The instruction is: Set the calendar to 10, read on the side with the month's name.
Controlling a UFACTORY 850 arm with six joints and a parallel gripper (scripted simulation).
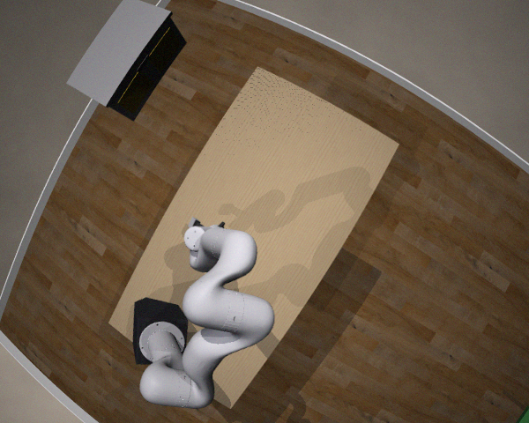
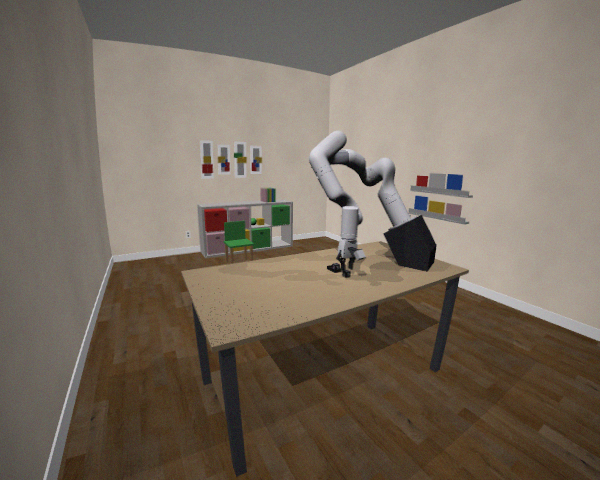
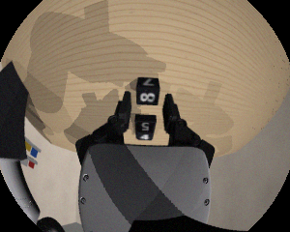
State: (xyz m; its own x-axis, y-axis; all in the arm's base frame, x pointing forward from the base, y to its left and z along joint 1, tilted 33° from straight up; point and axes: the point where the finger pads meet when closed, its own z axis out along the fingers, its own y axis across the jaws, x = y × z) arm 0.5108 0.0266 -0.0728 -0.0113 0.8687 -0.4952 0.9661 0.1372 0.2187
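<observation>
The tray is 11 cm to the right of my hand and 5 cm below it.
</observation>
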